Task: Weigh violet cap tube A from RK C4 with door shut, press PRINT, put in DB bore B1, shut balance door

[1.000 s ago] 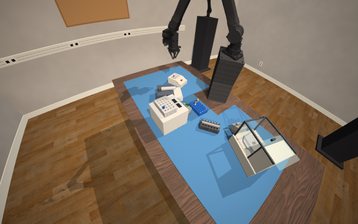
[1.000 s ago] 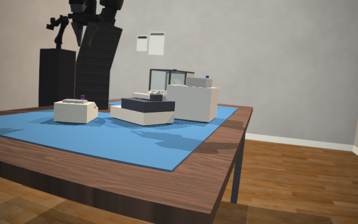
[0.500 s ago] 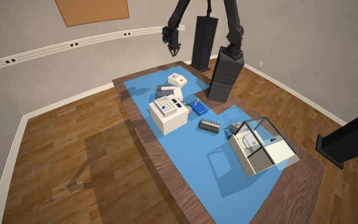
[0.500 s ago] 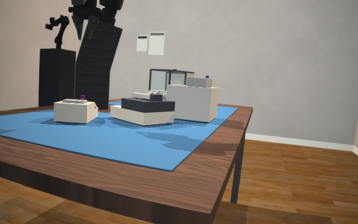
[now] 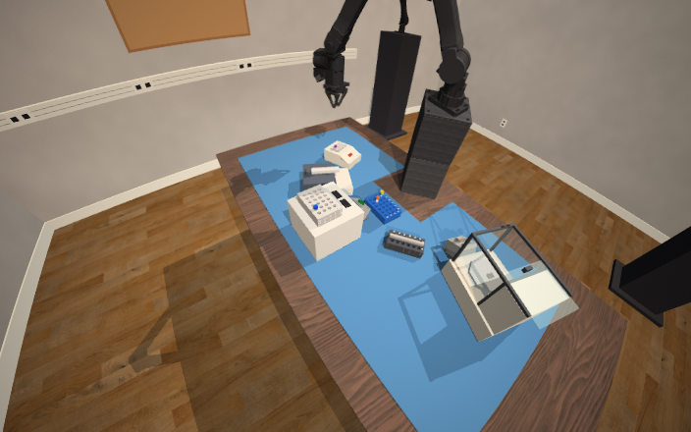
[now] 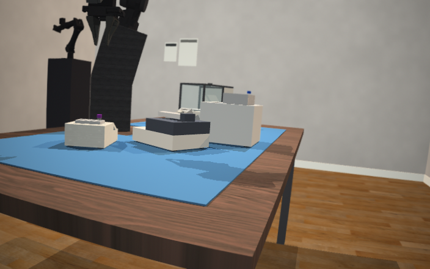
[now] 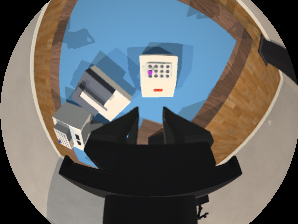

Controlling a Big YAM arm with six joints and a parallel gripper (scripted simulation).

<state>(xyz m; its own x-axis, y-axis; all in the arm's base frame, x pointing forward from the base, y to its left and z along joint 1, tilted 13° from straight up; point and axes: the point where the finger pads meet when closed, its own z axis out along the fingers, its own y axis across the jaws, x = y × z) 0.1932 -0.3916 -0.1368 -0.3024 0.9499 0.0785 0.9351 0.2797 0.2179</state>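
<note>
Right now the balance door is 92 cm to the left of my hand, 7 cm below it and 7 cm ahead of it. Round my hand: blue rack RK 40 cm to the left, 27 cm below, 5 cm ahead; then dry block DB 25 cm below, 3 cm behind, 2 cm to the left; then spectrophotometer 21 cm below, 16 cm ahead, 15 cm to the left.
</note>
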